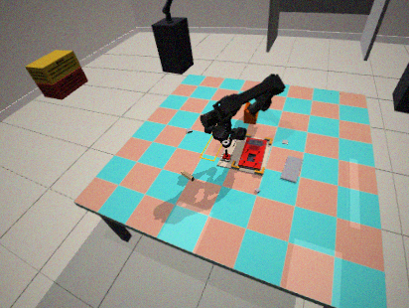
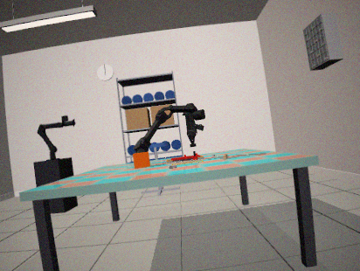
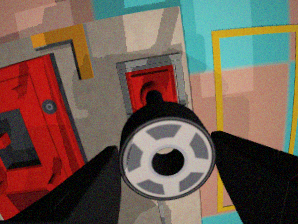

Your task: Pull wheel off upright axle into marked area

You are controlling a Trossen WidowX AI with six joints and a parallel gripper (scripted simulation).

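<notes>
Right now the upright axle is 7 cm below my gripper tip. Round my gripper tip: small tan stick 19 cm ahead, 12 cm to the right, 9 cm below; wheel right at my gripper tip.
</notes>
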